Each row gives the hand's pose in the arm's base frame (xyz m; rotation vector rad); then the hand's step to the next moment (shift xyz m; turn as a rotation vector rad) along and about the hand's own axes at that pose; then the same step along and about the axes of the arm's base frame.
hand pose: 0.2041 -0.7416 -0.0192 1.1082 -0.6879 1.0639
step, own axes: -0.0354 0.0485 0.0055 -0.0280 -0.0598 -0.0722
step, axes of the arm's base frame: -0.0578 -0.0132 -0.0111 0.0410 0.0544 -0.0703
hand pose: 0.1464 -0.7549 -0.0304 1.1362 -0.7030 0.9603
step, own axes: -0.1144 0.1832 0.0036 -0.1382 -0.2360 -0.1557
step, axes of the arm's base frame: -0.2148 -0.0115 -0.0202 0.1506 0.0836 -0.2634
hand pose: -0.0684 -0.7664 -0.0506 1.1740 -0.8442 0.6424
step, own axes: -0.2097 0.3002 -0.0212 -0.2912 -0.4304 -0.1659
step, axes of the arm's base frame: -0.3516 0.1022 -0.0221 0.2262 0.0388 -0.4949
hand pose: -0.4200 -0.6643 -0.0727 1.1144 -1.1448 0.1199
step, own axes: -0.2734 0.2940 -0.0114 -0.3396 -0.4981 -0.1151
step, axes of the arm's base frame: -0.2930 0.2738 -0.0215 0.2098 -0.0116 -0.5767
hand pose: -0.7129 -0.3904 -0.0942 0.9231 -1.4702 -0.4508
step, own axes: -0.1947 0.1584 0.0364 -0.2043 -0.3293 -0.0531
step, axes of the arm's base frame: -0.0976 0.2339 -0.0108 0.1188 -0.0288 -0.3716
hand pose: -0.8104 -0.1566 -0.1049 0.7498 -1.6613 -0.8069
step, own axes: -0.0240 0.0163 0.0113 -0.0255 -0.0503 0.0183
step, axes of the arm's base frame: -0.0072 0.0303 -0.0018 -0.0088 -0.0055 -0.0584
